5 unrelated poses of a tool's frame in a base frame.
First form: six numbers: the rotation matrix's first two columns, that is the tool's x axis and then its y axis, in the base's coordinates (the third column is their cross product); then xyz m.
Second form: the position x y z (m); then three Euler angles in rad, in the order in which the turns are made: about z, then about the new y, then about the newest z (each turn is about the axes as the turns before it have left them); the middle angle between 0 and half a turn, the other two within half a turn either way. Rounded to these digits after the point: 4 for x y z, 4 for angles.
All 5 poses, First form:
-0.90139 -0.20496 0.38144 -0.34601 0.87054 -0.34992 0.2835 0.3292 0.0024
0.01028 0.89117 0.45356 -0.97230 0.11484 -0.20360 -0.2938 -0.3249 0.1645
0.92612 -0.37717 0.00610 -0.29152 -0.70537 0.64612 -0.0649 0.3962 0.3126
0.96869 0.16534 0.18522 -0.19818 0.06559 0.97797 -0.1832 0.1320 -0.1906
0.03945 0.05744 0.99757 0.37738 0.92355 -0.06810 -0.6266 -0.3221 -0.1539
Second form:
0.2835 0.3292 0.0024 -2.0978 2.5975 -2.3993
-0.2938 -0.3249 0.1645 -2.0598 0.5203 -2.7197
-0.0649 0.3962 0.3126 -1.9503 2.4391 1.5802
-0.1832 0.1320 -0.1906 -1.4200 1.4743 1.7580
-0.6266 -0.3221 -0.1539 2.7527 1.5560 -3.0734

